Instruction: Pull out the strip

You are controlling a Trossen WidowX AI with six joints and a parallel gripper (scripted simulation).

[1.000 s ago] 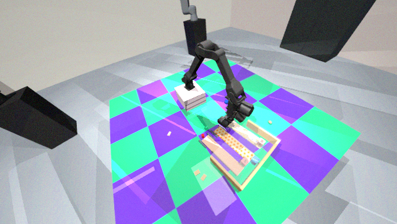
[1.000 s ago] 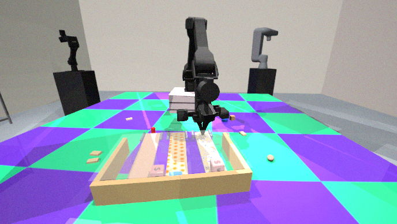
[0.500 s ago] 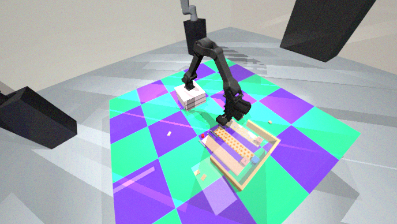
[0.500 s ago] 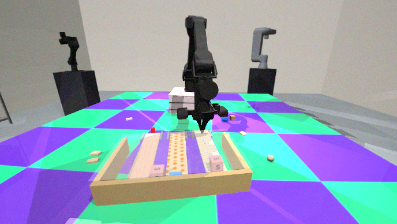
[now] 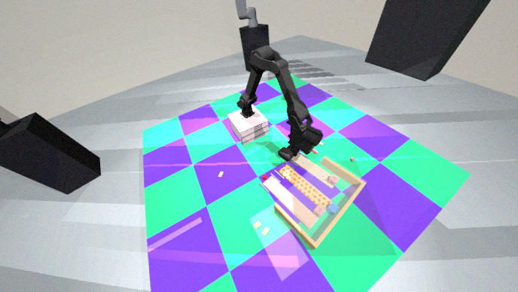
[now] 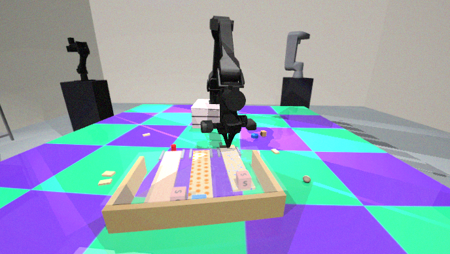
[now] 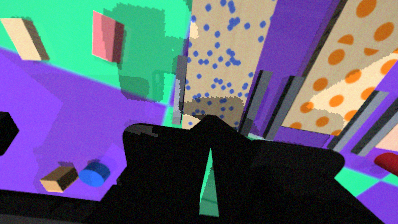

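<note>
The blue cylinder lies 130 mm to the left of my gripper tip and 100 mm behind it.
</note>
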